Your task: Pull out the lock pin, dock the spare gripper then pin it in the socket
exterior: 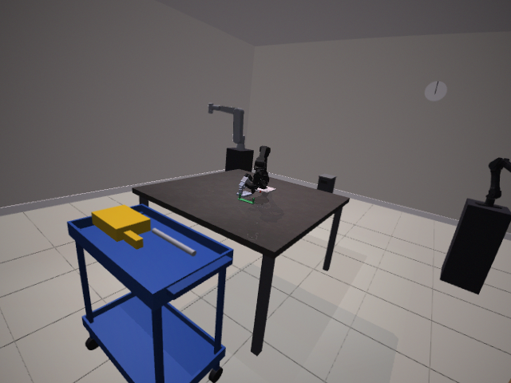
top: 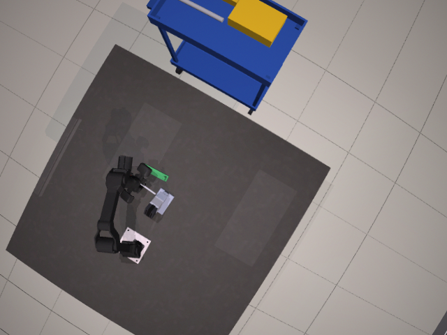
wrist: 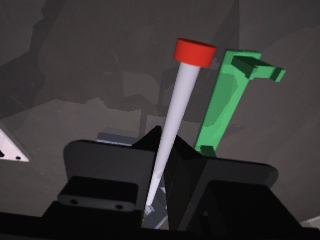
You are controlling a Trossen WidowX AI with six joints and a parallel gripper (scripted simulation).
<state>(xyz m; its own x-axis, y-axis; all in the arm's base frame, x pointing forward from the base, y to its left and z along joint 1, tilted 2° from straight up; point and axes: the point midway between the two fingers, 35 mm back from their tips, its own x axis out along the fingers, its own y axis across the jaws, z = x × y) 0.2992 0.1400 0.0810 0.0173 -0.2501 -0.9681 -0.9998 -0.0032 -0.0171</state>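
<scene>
Now: the grey mount 10 mm behind my gripper tip, 110 mm to the right of it and 10 mm above it. Also, from my gripper tip: green flat bracket: 70 mm ahead, 20 mm below; then spare gripper: 30 mm behind, 110 mm to the right, 70 mm above.
</scene>
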